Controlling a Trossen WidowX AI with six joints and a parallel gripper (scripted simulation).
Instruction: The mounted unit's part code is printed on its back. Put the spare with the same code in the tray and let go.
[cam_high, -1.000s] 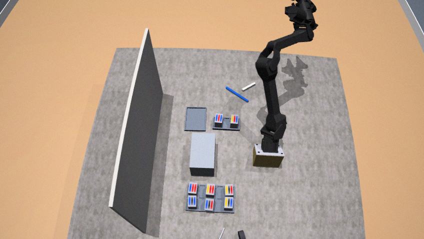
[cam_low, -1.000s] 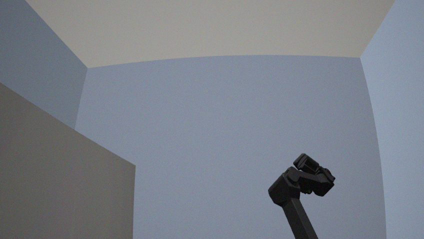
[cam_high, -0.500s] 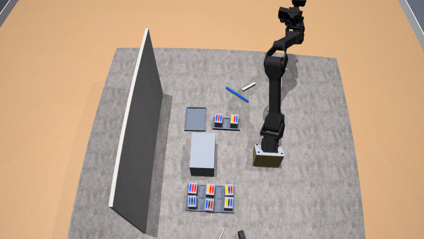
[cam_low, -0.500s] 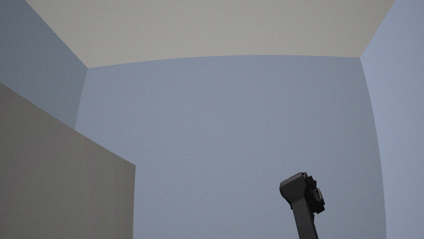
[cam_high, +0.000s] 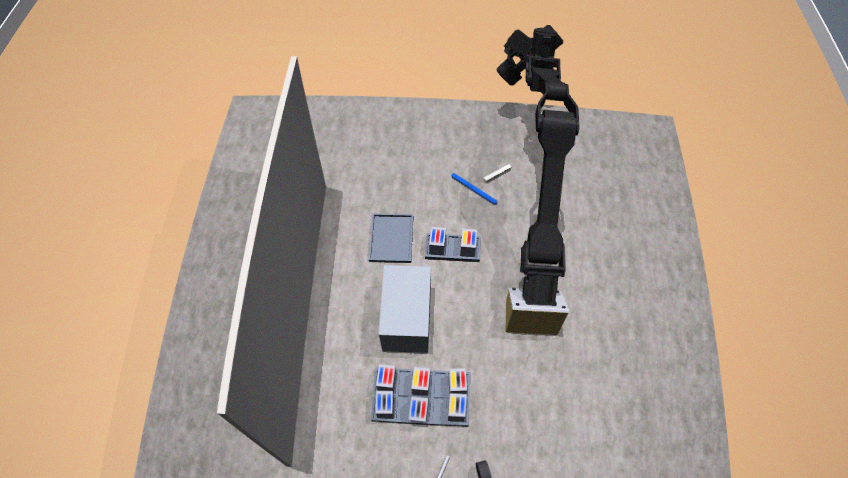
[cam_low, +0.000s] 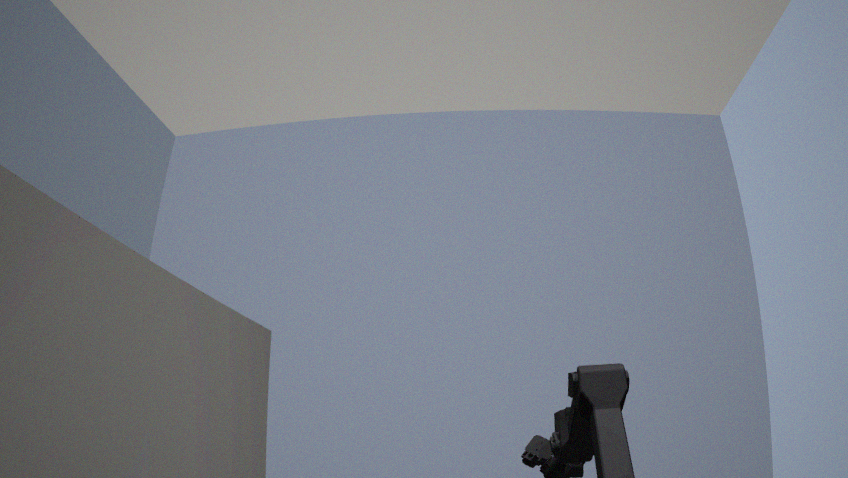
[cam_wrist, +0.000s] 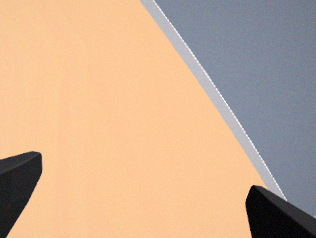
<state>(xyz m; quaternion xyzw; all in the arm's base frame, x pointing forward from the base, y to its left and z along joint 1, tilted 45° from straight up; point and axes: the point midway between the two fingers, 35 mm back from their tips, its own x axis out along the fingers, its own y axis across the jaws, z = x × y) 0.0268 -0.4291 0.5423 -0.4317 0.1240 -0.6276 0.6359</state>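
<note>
The small grey rack is 16 cm ahead of my gripper tip, 55 cm to the left of it and 15 cm below it. Also, from my gripper tip: blue marker pen: 11 cm ahead, 38 cm to the left, 15 cm below; then grey tray: 30 cm ahead, 54 cm to the left, 16 cm below; then grey mounted unit: 25 cm ahead, 75 cm to the left, 11 cm below.
</note>
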